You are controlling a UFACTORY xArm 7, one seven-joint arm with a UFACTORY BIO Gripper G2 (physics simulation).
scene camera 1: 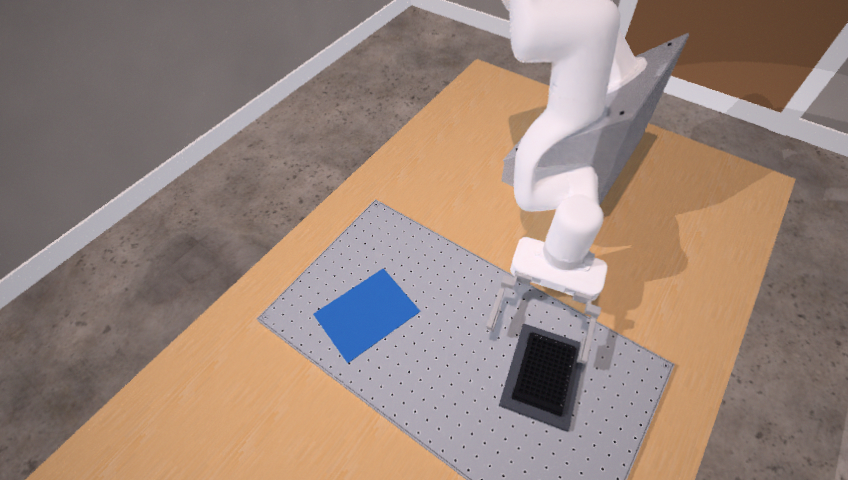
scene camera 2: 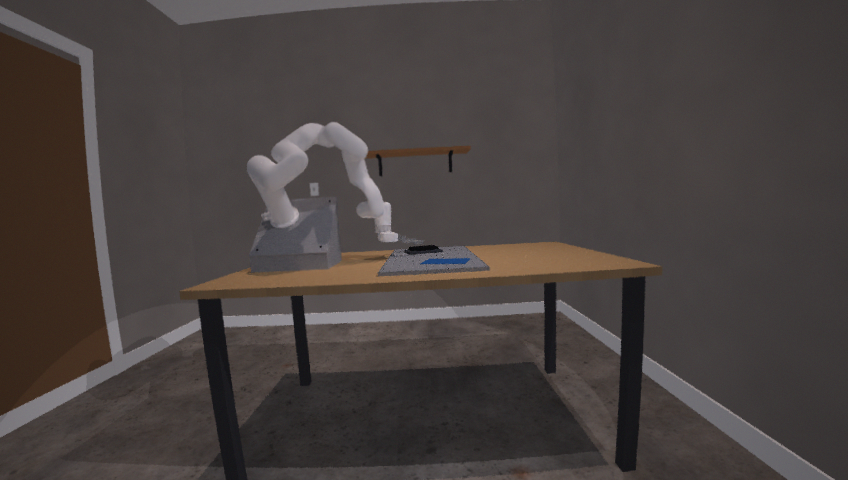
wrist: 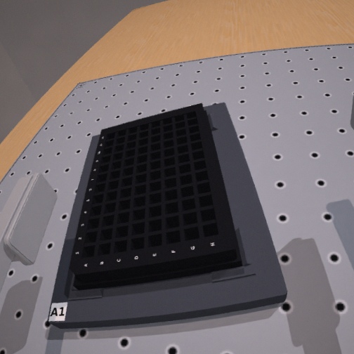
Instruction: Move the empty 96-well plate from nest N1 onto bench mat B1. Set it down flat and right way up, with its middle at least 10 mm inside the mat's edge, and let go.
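Frame: origin at the arm's base, x left, y ahead, z down, level; centimetres.
Where they show: hand, tool point: (scene camera 1: 537, 334) (scene camera 2: 414, 241); arm's base, link origin: (scene camera 1: 617, 79) (scene camera 2: 284, 217).
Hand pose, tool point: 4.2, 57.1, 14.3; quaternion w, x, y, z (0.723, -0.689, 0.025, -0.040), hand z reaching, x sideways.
Observation:
Things, the pixels of their top centre, and the offset from my tool point, as dx, dy, dz. "*": a spot on its surface instead. Level surfaces: height alone.
- black 96-well plate, top centre: (scene camera 1: 546, 370) (scene camera 2: 423, 246) +3.6, +4.3, +3.1
- dark grey nest, surface spot: (scene camera 1: 535, 413) * +4.5, +11.6, +4.5
- blue mat, surface height: dz +5.5
- grey perforated board, surface height: dz +5.7
- wooden table, surface height: dz +7.0
The black 96-well plate (scene camera 1: 544, 371) (scene camera 2: 423, 248) (wrist: 150, 185) sits flat and right way up in the dark grey nest (scene camera 1: 535, 413) (wrist: 170, 302); a label "A1" shows on the nest's near corner in the wrist view. My gripper (scene camera 1: 536, 344) (scene camera 2: 416, 240) is open and empty. It is tilted, above the plate's robot-side end, with its fingers spread wider than the plate. In the wrist view one finger shows at the left and a sliver of the other at the right edge. The blue mat (scene camera 1: 367, 315) (scene camera 2: 446, 261) lies flat; it does not show in the wrist view.
The nest and mat both rest on a grey perforated board (scene camera 1: 452, 368) (wrist: 305, 125) on the wooden table (scene camera 1: 267, 404) (scene camera 2: 535, 261). The arm's grey wedge-shaped base (scene camera 1: 639, 107) (scene camera 2: 291, 255) stands behind the board. A shelf (scene camera 2: 422, 151) hangs on the wall beyond the table.

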